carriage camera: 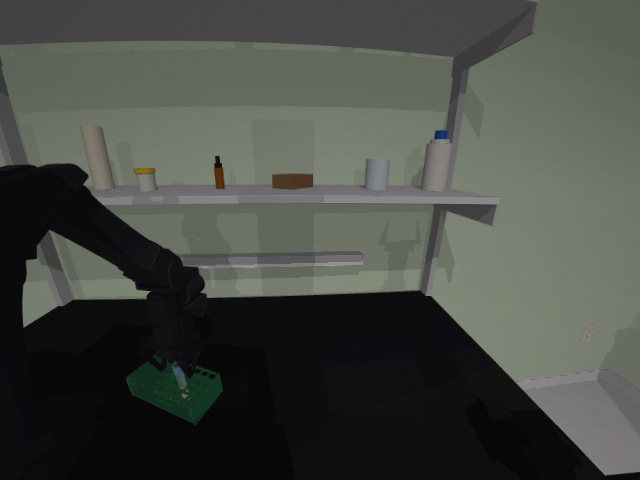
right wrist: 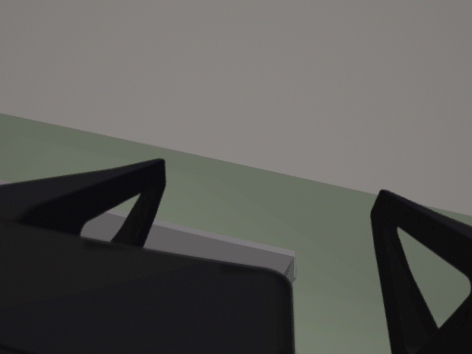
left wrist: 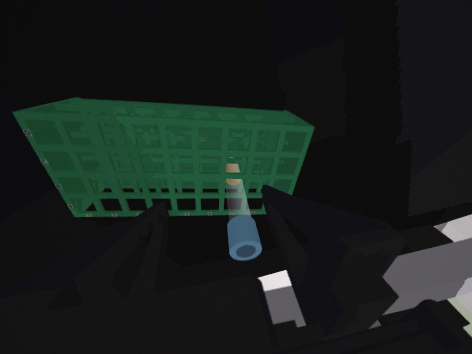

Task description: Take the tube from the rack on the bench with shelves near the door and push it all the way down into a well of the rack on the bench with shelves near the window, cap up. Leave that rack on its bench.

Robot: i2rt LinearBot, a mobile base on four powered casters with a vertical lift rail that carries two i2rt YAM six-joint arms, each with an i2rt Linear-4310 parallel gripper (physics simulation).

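Places are measured from the left arm's base along level axes (x ahead, y left, z up), in centimetres.
Pixels of known places: left gripper, between the fingertips: (carriage camera: 177, 373) (left wrist: 215, 199); right gripper, between the fingertips: (right wrist: 270, 186).
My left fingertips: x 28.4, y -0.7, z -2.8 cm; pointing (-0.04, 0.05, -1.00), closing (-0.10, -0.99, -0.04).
Behind a point stands the place of what it marks.
A green rack (carriage camera: 160, 396) {z -10.1, x 27.7, y 4.6 cm} (left wrist: 182, 148) {z -5.4, x 31.8, y 0.9 cm} stands on the black bench top (carriage camera: 361, 351) {z -11.0, x 46.5, y -44.9 cm}, at the lower left in the carriage view. A clear tube with a blue cap (carriage camera: 177, 369) {z 0.5, x 26.6, y -2.7 cm} (left wrist: 243, 240) {z 0.8, x 28.3, y -2.2 cm} stands cap up in one of its wells, its upper part above the rack. My left gripper (carriage camera: 175, 367) {z -2.8, x 28.4, y -0.7 cm} (left wrist: 215, 199) {z -2.8, x 28.4, y -0.7 cm} points down over the rack. It is open and empty, with the tube between its spread fingers, nearer the right finger in the left wrist view. My right gripper (right wrist: 270, 186) {z 43.9, x 3.0, y -67.2 cm} is open and empty, facing wall and ceiling. The second rack does not show.
A shelf (carriage camera: 289, 197) {z 34.2, x 46.3, y -24.5 cm} runs above the back of the bench. It bears a tall cream cylinder (carriage camera: 98, 157) {z 43.9, x 56.4, y 33.3 cm}, a yellow-lidded jar (carriage camera: 146, 180) {z 37.6, x 51.4, y 15.1 cm}, an amber bottle (carriage camera: 219, 177) {z 38.0, x 58.0, y -2.4 cm}, a brown box (carriage camera: 292, 181) {z 37.0, x 58.9, y -23.4 cm}, a grey-white cylinder (carriage camera: 377, 174) {z 39.3, x 61.5, y -47.7 cm} and a blue-capped bottle (carriage camera: 436, 165) {z 42.4, x 64.4, y -65.8 cm}. A low rail (carriage camera: 289, 259) {z 7.2, x 72.3, y -19.5 cm} runs behind.
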